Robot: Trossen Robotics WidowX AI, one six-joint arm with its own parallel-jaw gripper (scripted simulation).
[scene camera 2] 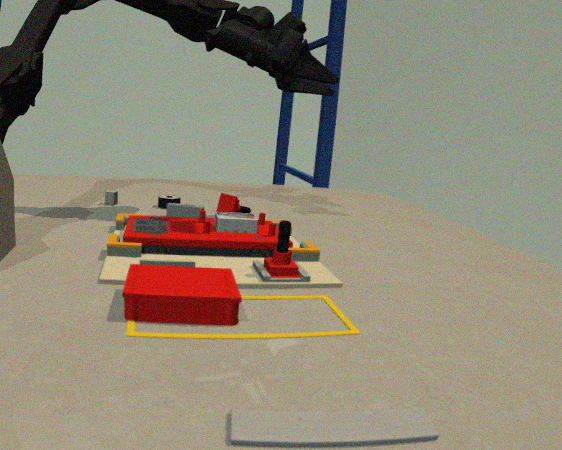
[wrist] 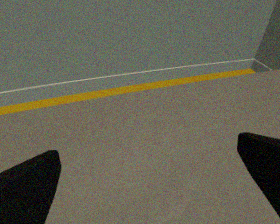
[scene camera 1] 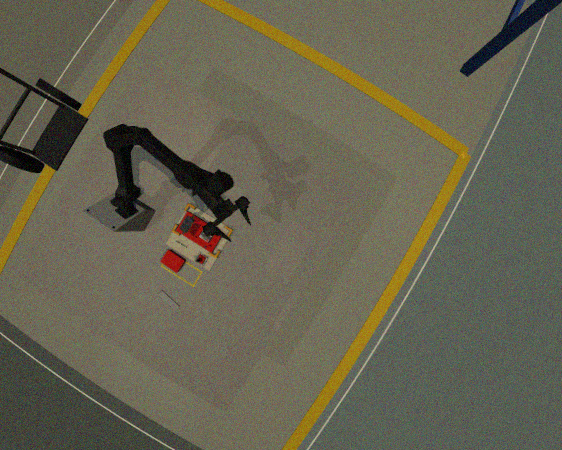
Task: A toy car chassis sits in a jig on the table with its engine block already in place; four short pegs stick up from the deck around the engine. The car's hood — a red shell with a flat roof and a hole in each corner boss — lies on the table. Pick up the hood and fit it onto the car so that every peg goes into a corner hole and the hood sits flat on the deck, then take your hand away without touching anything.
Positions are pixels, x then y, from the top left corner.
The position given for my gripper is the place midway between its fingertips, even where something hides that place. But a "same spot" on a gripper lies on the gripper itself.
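You can see my gripper in scene camera 2 (335,87), and it's there in scene camera 1 and the wrist view too. On my gripper, (wrist: 36,179) and (scene camera 1: 247,221) are the same spot.
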